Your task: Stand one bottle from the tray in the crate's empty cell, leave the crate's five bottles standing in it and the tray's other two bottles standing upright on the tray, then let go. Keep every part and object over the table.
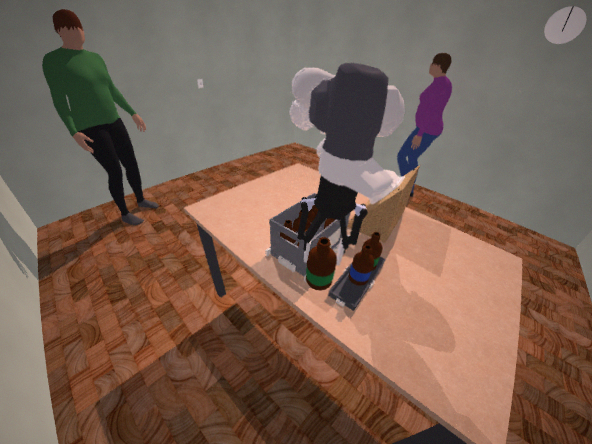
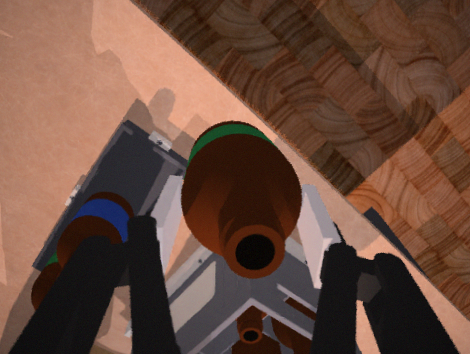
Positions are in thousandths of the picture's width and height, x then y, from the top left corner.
Labels:
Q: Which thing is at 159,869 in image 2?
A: The gripper.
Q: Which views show the gripper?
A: Image 1 and image 2: all of them.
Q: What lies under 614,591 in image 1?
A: A blue-banded bottle.

